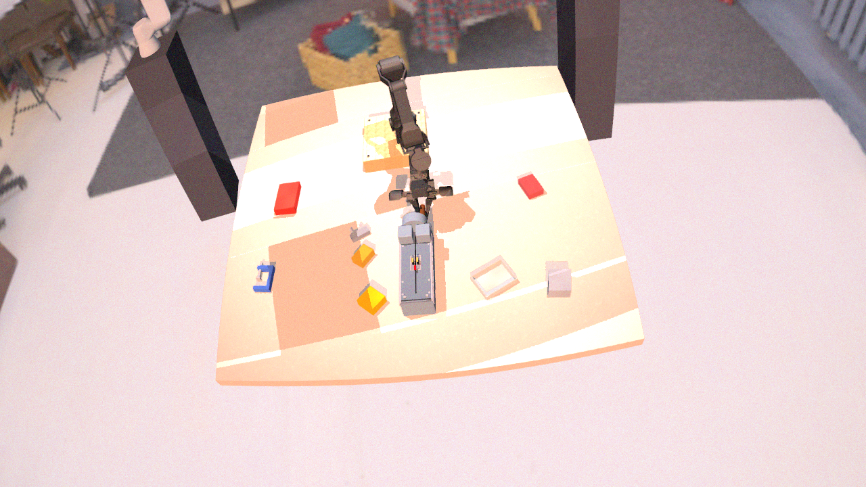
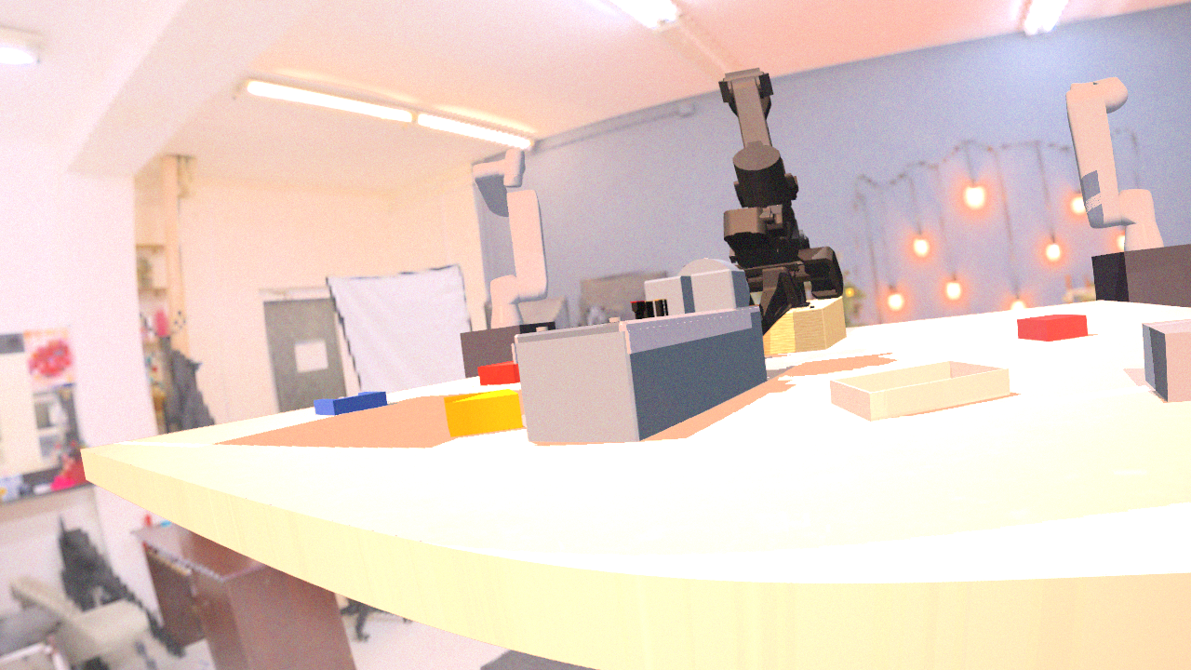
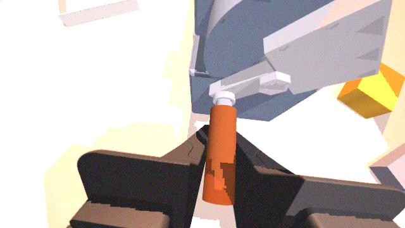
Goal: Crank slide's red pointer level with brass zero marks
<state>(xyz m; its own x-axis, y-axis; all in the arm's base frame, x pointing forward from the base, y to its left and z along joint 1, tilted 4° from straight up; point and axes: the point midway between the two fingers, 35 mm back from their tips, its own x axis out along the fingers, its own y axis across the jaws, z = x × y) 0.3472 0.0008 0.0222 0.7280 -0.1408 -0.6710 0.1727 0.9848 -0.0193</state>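
Now: the red pointer 19 cm ahead of my gripper tip, 5 cm to the right of it and 4 cm above it. The rest, counted from my gripper tip: shallow white tray (23 cm ahead, 16 cm to the left, 4 cm below); yellow cube (21 cm ahead, 19 cm to the right, 3 cm below); orange crank handle (3 cm above, 2 cm behind).
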